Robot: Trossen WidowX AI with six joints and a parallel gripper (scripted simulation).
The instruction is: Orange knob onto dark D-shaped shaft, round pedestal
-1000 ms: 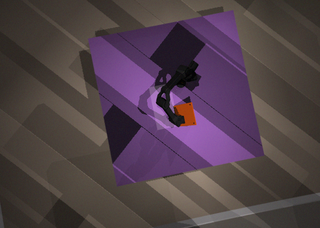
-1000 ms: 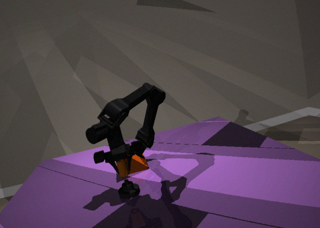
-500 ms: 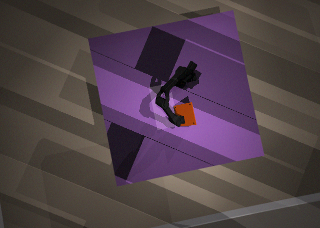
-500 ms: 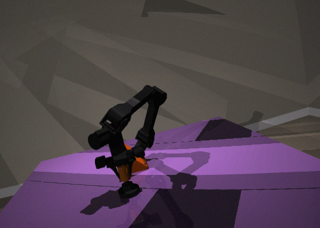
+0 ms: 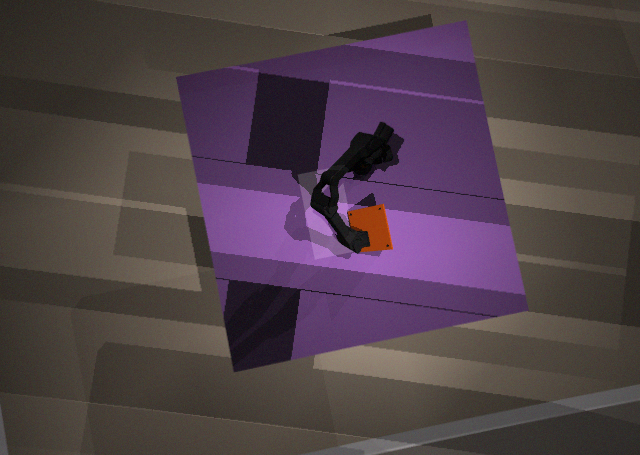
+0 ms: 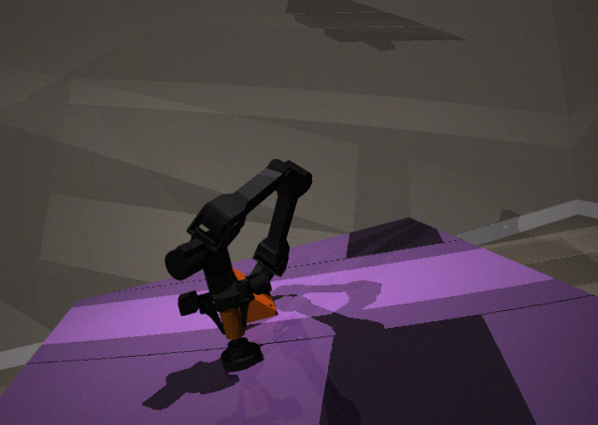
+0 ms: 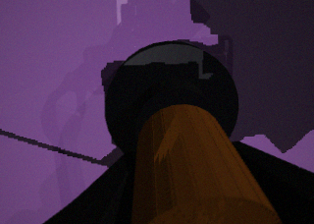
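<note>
My gripper tip is now 2 cm below the orange knob. Also, from my gripper tip: shaft pedestal (4 cm below).
</note>
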